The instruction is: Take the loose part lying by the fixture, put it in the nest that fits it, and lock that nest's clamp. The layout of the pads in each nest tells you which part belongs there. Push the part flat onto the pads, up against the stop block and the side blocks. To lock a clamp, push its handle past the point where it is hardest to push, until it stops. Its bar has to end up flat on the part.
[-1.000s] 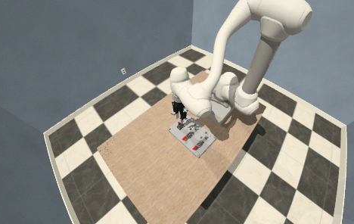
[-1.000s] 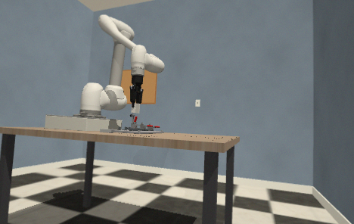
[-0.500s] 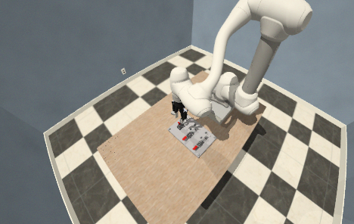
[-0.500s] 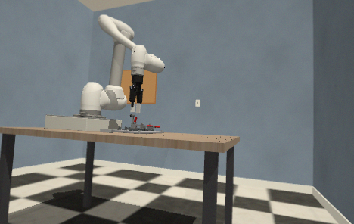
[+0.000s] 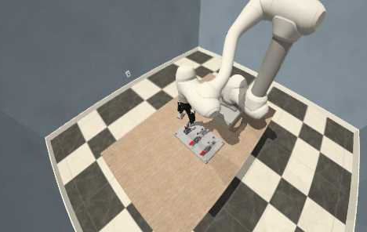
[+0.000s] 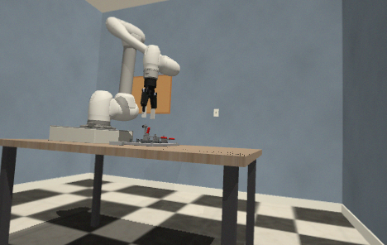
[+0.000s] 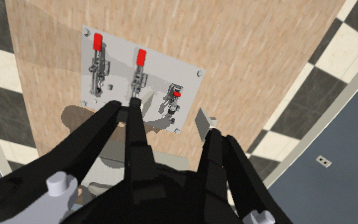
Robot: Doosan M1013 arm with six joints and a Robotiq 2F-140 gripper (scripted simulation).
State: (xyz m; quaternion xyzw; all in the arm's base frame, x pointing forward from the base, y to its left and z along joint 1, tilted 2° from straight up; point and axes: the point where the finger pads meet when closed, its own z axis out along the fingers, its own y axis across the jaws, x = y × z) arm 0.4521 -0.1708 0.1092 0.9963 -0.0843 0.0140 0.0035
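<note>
My gripper is now 12 cm past the light grey part, 14 cm to the left of it and 18 cm above it. From my hand the other things lie so: grey fixture plate (1 cm behind, 11 cm to the left, 18 cm below).
</note>
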